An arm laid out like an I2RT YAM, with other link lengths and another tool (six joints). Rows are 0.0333 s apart.
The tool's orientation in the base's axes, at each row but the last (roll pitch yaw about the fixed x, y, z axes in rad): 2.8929 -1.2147 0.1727; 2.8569 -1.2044 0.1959; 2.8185 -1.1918 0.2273; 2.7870 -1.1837 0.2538
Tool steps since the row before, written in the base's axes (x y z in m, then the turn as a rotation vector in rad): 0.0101 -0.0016 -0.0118 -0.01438 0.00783 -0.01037; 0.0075 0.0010 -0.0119 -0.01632 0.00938 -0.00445; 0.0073 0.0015 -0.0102 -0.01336 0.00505 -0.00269; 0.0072 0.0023 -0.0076 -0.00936 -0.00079 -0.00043
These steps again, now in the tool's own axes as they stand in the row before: -0.0077 0.0000 0.0136 -0.01419 -0.00780 -0.01065; -0.0084 -0.0027 0.0110 -0.00924 -0.00861 -0.01465; -0.0067 -0.0032 0.0102 -0.00689 -0.00433 -0.01204; -0.0042 -0.0038 0.0091 -0.00389 0.00143 -0.00844
